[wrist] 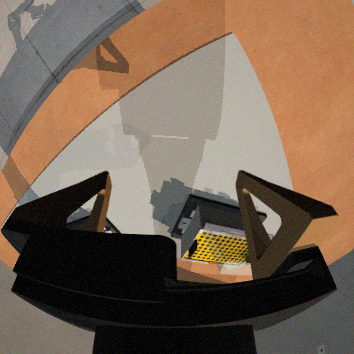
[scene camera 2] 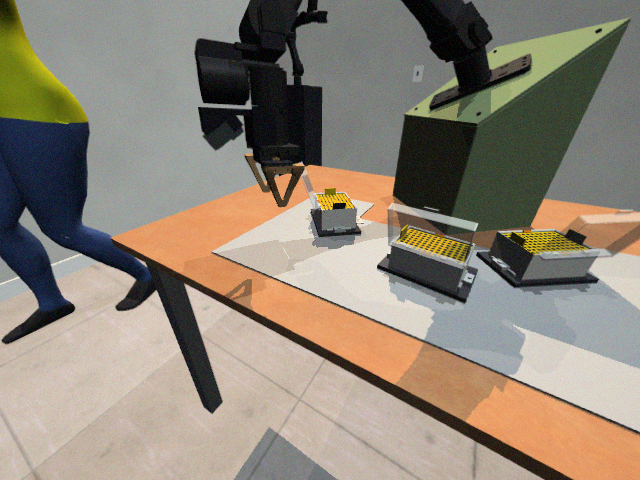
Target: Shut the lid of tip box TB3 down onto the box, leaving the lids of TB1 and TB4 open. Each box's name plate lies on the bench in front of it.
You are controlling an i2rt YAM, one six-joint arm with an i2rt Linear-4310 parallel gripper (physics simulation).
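Frame: origin at the arm's base, x back, y right, z up, level; centimetres.
Seen in the pictures: gripper, fingertip midpoint: (wrist: 173,177) (scene camera 2: 273,199); arm's base, origin of the base link: (scene camera 2: 475,86).
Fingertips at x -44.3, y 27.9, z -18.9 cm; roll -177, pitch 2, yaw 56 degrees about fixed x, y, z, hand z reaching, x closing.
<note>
Offsets run from my fingertips to a thing's top centre. "*": to the spot under its first point. Level surfaces: height alone.
Three tip boxes with yellow racks stand in the scene view: a far one @(dz -5.4, dx +20.2, dy -4.5 cm) (scene camera 2: 336,219), a middle one @(dz -5.4, dx +9.9, dy -28.8 cm) (scene camera 2: 431,263) and a right one @(dz -5.4, dx +20.6, dy -45.6 cm) (scene camera 2: 558,266). The far box's clear lid @(* dz -0.4, dx +10.2, dy -1.5 cm) (scene camera 2: 308,187) stands up on its left side, the middle box's clear lid @(* dz +2.0, dx -0.2, dy -28.3 cm) (scene camera 2: 434,221) stands upright, and the right box's lid @(* dz +1.6, dx +10.8, dy -48.9 cm) (scene camera 2: 607,225) leans back open. The name plates cannot be read, so I cannot tell which box is TB3. My gripper (scene camera 2: 273,197) (wrist: 173,177) is open and empty, above and left of the far box in the scene view. One box (wrist: 215,247) shows near the right finger in the wrist view, partly hidden.
The boxes stand on a pale mat @(dz -12.0 cm) (scene camera 2: 289,268) (wrist: 175,90) on the orange bench @(dz -12.3 cm) (scene camera 2: 175,227) (wrist: 295,60). The green arm pedestal (scene camera 2: 516,155) rises behind the middle and right boxes. A person (scene camera 2: 46,170) stands beyond the bench's left end.
</note>
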